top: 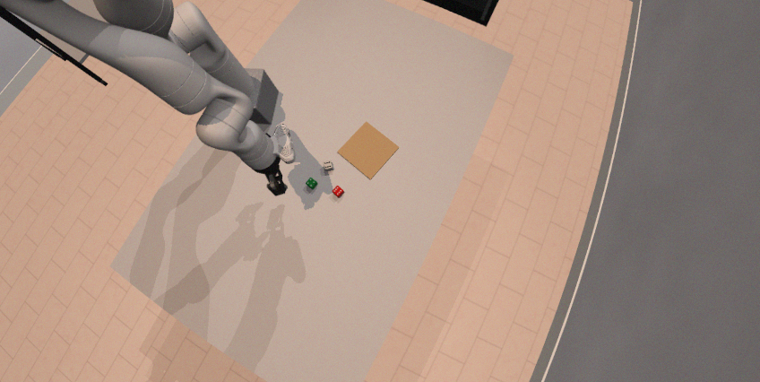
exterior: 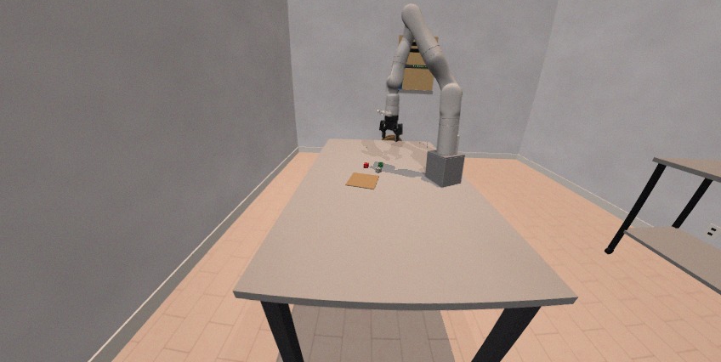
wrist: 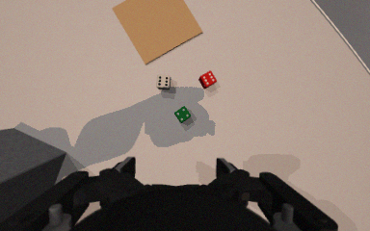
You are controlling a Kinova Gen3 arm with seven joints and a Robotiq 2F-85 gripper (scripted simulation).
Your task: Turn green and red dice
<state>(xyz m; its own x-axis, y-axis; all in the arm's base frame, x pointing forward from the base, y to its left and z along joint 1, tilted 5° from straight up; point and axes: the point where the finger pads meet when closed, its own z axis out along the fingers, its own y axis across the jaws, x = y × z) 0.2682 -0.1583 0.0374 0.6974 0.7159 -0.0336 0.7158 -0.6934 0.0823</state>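
Right now the green die is 5 cm ahead of my hand, 3 cm to the left of it and 15 cm below it. Round my hand: white die 6 cm ahead, 10 cm to the left, 15 cm below; then red die 13 cm ahead, 5 cm to the left, 15 cm below; then tan mat 14 cm ahead, 21 cm to the left, 16 cm below.
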